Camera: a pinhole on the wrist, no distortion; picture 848 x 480 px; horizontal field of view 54.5 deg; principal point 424.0 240.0 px. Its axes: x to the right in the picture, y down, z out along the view. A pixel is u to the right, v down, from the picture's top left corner.
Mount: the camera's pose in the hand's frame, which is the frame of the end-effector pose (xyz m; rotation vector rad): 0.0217 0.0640 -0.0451 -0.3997 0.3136 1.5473
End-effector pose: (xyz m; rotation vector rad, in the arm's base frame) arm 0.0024 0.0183 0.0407 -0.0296 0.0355 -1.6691
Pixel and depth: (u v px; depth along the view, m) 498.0 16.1 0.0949
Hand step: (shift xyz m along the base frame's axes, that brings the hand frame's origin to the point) 0.1105 -0.0535 0.0329
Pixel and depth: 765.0 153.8 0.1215
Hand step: 0.1608 -0.0442 0.0357
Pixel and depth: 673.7 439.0 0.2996
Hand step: 0.2880 0.0379 0.1687
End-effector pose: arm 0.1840 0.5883 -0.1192 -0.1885 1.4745 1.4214
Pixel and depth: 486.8 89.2 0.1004
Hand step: -0.0743 0.0853 0.0592
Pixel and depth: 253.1 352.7 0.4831
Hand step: 0.1339 0.3628 0.2711
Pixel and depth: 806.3 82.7 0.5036
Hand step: -0.2260 0.4394 0.3263
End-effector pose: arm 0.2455 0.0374 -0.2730 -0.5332 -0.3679 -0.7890
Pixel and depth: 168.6 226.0 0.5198
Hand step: 0.0547 0.3701 0.3524
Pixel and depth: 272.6 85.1 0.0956
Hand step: 0.0845 0.0618 0.0287
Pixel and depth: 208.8 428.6 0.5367
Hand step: -0.0138 0.4589 0.2781
